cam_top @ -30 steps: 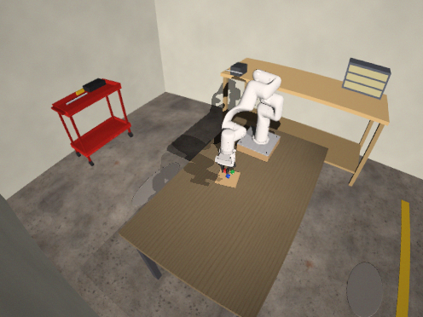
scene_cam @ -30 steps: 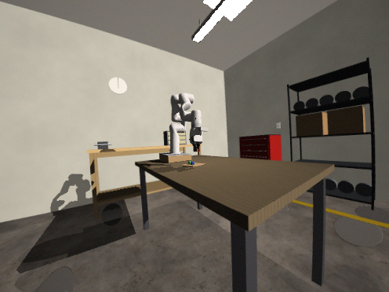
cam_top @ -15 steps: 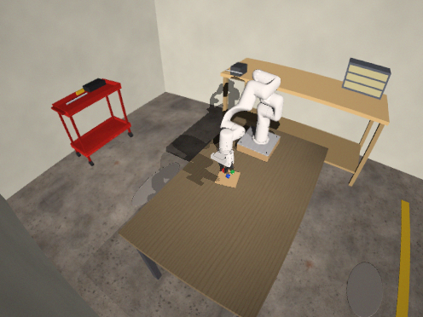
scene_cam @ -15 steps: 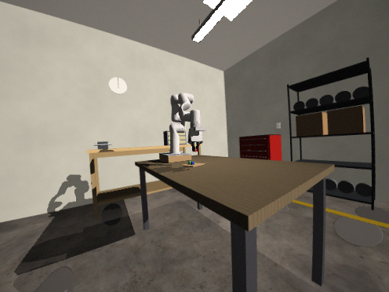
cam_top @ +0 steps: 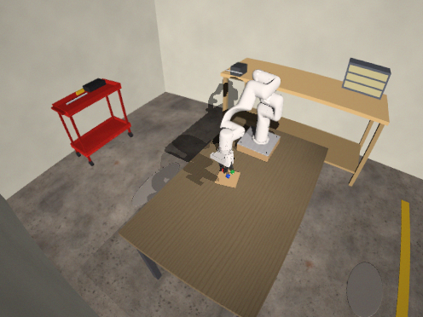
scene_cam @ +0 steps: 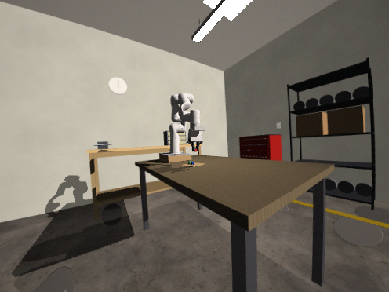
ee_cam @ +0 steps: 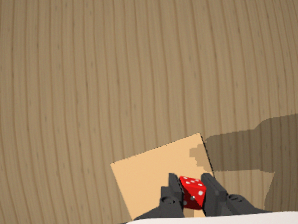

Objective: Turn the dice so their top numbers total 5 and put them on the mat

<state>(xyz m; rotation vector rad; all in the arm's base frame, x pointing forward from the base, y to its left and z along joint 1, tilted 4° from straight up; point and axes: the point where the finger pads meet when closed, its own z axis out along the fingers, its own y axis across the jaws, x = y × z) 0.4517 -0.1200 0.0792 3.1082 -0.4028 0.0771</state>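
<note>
Right now the blue die is 11 cm below my hand, 5 cm behind it and 1 cm to the left of it. The rest, counted from my hand: tan mat (12 cm below, 5 cm behind, 1 cm to the left); red die (1 cm below); green die (11 cm below, 10 cm behind, 2 cm to the left).
</note>
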